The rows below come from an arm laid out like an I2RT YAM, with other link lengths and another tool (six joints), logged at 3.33 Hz.
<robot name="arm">
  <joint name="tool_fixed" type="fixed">
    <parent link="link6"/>
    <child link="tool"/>
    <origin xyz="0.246 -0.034 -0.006" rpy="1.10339 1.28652 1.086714"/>
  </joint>
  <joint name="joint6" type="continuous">
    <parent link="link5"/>
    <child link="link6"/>
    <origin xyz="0.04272 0 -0.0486"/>
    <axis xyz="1 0 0"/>
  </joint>
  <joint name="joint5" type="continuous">
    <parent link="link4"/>
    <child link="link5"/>
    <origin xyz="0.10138 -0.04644 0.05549"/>
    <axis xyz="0 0 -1"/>
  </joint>
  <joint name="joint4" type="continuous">
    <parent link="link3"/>
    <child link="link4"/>
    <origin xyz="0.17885 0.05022 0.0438"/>
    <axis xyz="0 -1 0"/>
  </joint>
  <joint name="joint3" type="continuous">
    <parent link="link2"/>
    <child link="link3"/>
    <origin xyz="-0.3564 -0.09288 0"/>
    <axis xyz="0 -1 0"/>
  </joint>
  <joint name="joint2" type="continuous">
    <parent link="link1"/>
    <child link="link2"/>
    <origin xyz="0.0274 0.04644 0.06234"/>
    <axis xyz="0 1 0"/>
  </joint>
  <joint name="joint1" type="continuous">
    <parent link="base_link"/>
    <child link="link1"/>
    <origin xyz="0 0 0.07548"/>
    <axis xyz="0 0 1"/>
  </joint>
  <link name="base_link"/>
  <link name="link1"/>
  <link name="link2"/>
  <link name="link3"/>
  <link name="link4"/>
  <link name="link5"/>
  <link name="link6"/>
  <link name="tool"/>
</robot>
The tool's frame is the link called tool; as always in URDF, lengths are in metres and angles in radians. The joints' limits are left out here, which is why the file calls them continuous.
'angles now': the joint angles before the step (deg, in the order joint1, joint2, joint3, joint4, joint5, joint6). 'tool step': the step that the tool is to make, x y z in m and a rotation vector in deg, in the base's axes. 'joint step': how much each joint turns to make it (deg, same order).
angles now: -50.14 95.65 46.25 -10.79 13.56 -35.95
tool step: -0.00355 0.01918 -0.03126 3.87 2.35 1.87
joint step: 0.47 2.43 -2.86 1.03 -1.27 -0.95
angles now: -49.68 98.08 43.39 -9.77 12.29 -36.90
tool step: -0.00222 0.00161 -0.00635 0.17 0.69 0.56
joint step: -0.04 0.62 -1.37 1.57 0.12 -0.74
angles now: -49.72 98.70 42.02 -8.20 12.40 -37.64
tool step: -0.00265 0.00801 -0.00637 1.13 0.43 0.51
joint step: 0.06 0.00 -0.96 -0.13 -0.55 -0.24
